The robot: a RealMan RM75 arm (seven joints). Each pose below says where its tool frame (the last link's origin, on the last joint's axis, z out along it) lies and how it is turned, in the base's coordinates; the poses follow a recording.
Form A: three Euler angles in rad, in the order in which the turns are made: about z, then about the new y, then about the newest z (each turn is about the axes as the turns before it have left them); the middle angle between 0 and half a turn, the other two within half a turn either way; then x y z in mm.
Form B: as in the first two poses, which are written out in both.
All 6 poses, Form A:
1: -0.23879, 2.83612, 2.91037, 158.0, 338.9, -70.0
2: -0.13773, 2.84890, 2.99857, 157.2, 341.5, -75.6
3: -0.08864, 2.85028, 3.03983, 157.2, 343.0, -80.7
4: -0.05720, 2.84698, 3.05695, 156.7, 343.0, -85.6
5: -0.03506, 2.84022, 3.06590, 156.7, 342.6, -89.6
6: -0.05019, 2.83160, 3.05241, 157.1, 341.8, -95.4
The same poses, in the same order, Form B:
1:
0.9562, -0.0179, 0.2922, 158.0
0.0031, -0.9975, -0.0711, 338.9
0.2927, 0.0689, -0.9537, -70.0
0, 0, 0, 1

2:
0.9583, -0.0007, 0.2858, 157.2
0.0111, -0.9992, -0.0396, 341.5
0.2856, 0.0411, -0.9575, -75.6
0, 0, 0, 1

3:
0.9582, 0.0089, 0.2861, 157.2
0.0168, -0.9995, -0.0254, 343.0
0.2857, 0.0292, -0.9579, -80.7
0, 0, 0, 1

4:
0.9568, 0.0238, 0.2899, 156.7
0.0299, -0.9994, -0.0166, 343.0
0.2893, 0.0245, -0.9569, -85.6
0, 0, 0, 1

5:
0.9543, 0.0372, 0.2966, 156.7
0.0422, -0.9991, -0.0104, 342.6
0.2960, 0.0224, -0.9549, -89.6
0, 0, 0, 1

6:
0.9518, 0.0347, 0.3047, 157.1
0.0414, -0.9990, -0.0153, 341.8
0.3038, 0.0272, -0.9523, -95.4
0, 0, 0, 1

